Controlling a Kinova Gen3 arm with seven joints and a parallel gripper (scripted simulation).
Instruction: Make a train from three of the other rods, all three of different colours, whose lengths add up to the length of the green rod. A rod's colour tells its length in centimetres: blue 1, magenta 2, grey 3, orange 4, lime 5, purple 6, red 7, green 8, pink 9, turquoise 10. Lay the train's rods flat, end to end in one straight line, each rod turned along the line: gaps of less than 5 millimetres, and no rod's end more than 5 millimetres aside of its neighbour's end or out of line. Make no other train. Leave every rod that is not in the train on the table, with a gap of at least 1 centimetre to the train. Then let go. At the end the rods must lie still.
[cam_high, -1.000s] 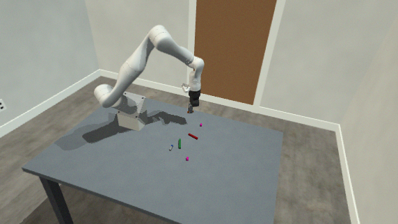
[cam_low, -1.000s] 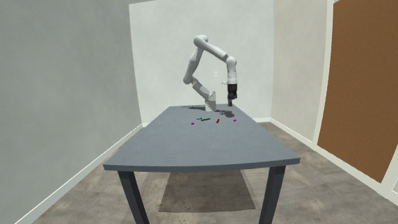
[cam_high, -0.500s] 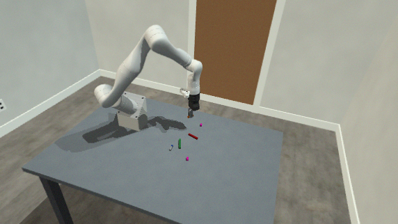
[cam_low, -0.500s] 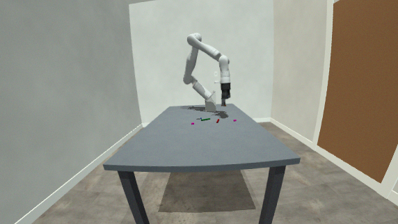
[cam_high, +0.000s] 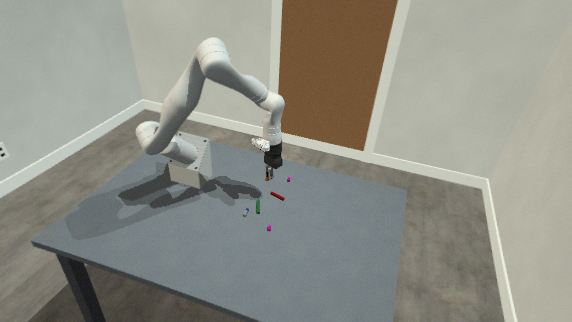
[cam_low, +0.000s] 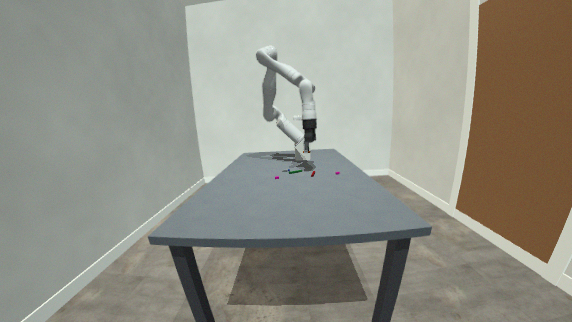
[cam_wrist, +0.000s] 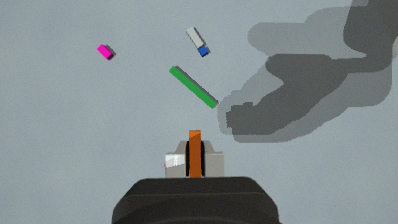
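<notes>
The grey rod lies 130 mm below my hand, 120 mm to the right of it and 50 mm behind it. From my hand the other things lie so: orange rod: 10 mm below; red rod: 130 mm below, 30 mm to the left, 30 mm ahead; green rod: 130 mm below, 60 mm to the right, 20 mm behind.
</notes>
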